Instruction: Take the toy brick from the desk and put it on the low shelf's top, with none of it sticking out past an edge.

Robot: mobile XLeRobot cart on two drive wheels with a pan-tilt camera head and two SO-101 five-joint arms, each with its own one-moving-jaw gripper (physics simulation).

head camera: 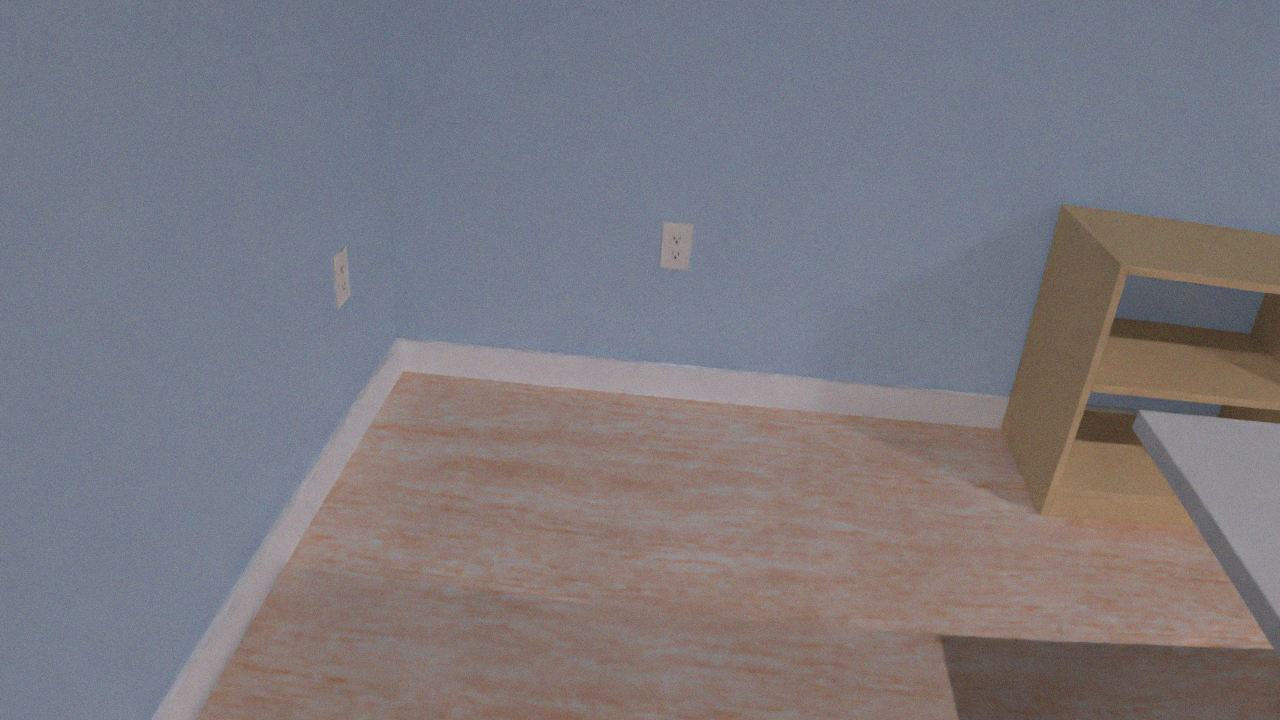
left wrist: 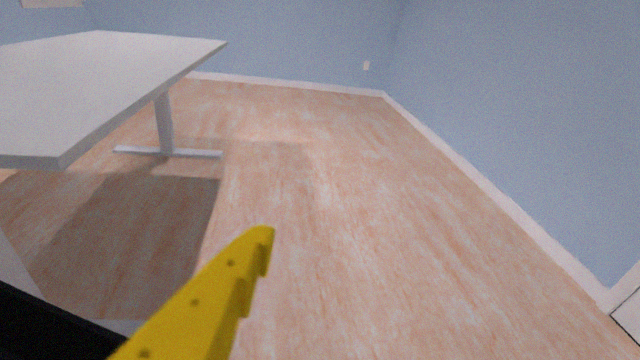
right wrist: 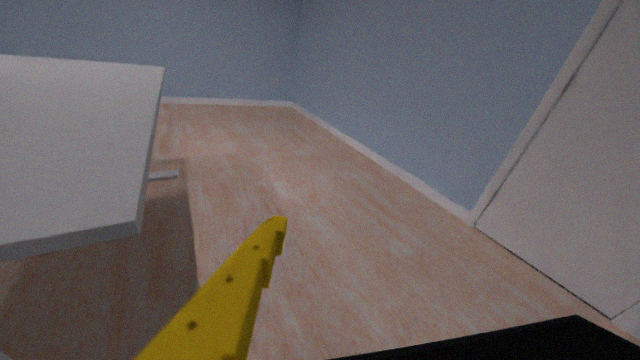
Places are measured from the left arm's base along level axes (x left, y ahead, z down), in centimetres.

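Where they show: left hand at its tool point: [left wrist: 271, 245]; right hand at its tool point: [right wrist: 285, 231].
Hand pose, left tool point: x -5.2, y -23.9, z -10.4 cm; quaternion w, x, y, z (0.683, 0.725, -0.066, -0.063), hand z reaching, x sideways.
Observation:
After its pixels a point has its place.
The toy brick does not show in the three views. The low shelf [head camera: 1065, 349] @(x -213.5, y -16.4, z 42.3 cm) is light wood and stands against the wall at the right of the head view, cut off by the frame; its visible top part bears no object. The white desk [head camera: 1239, 483] @(x -105.5, y -27.3, z 5.5 cm) [left wrist: 95, 95] @(x -63.6, y -66.7, z 5.5 cm) [right wrist: 75, 150] @(x -63.1, y -61.8, z 5.5 cm) shows a corner at the lower right of the head view and lies at the left in both wrist views. My left gripper [left wrist: 267, 237] and right gripper [right wrist: 281, 227] each show one yellow notched jaw, so both are fully open, empty and over the floor, right of the desk in their views.
A desk leg [left wrist: 164, 122] @(x -126.1, y -158.0, z 54.4 cm) with a foot bar [left wrist: 195, 153] [right wrist: 164, 175] stands under the desk. Blue walls with white skirting [head camera: 680, 380] @(x -206.5, y 69.9, z 72.3 cm) meet at a corner left of the shelf. A white door [right wrist: 575, 200] @(x 135.3, y -83.6, z 28.6 cm) is at the right of the right wrist view.

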